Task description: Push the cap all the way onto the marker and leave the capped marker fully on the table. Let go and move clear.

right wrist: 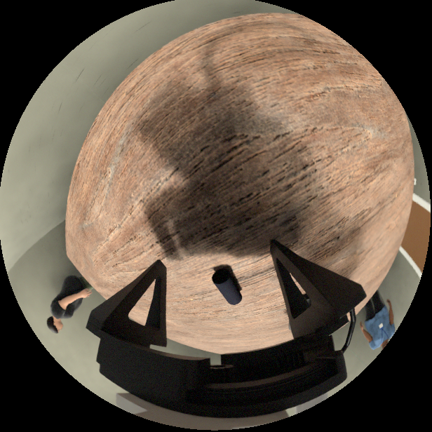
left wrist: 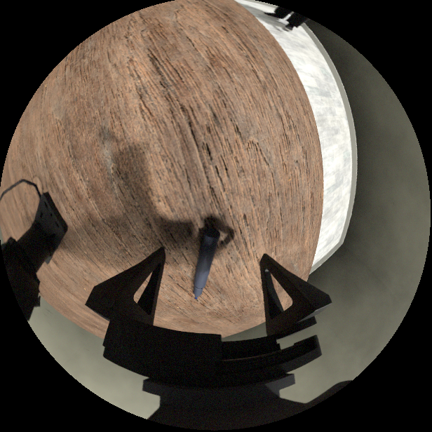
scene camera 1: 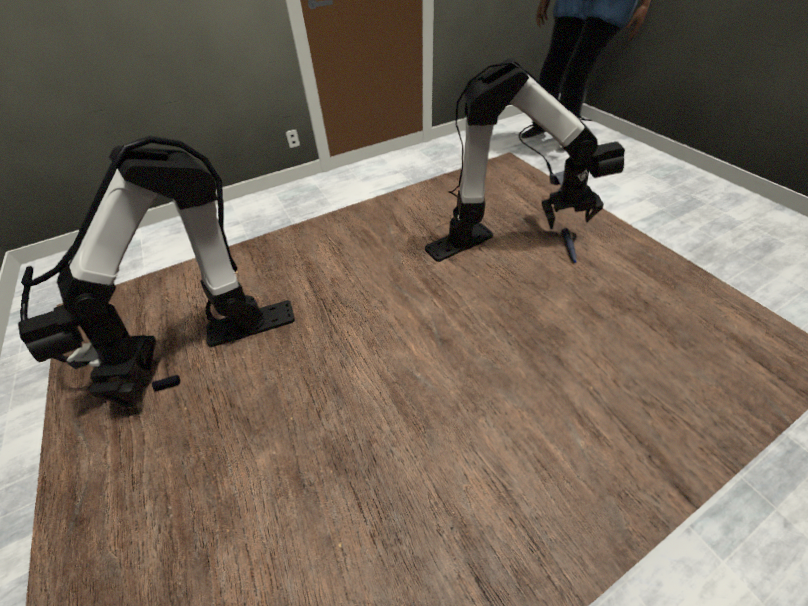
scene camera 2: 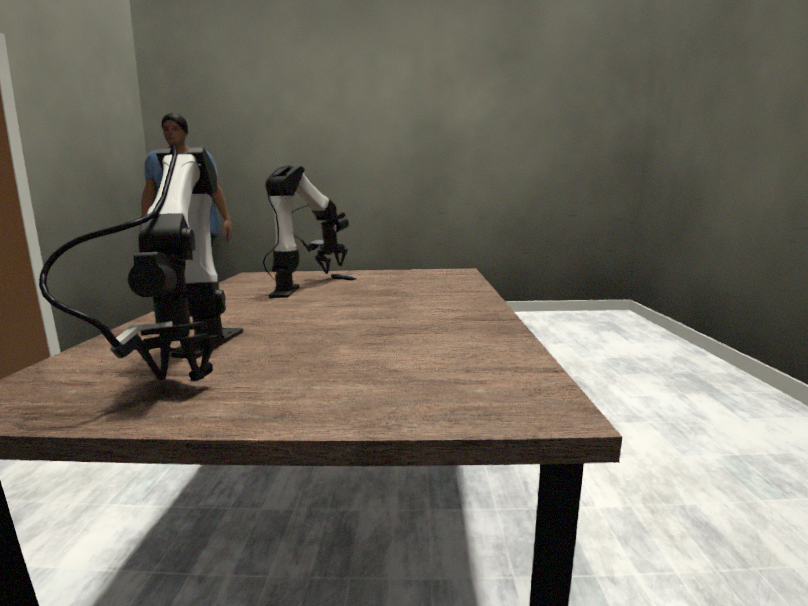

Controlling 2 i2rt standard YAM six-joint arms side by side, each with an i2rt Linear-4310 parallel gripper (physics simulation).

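The dark blue marker lies uncapped on the table, its thin tip toward the fingers' base in the left wrist view. My left gripper is open and empty above the marker's thick end. The short dark cap lies on its side on the table, far from the marker. My right gripper is open and empty, low over the table near the cap; in the right wrist view the cap shows between its fingers. In scene camera 2 the cap blends with a dark fingertip.
The brown wooden table carries both arm bases. Its end edge is close to the right gripper. A person in blue stands beyond the table; a person in black shows in the right wrist view.
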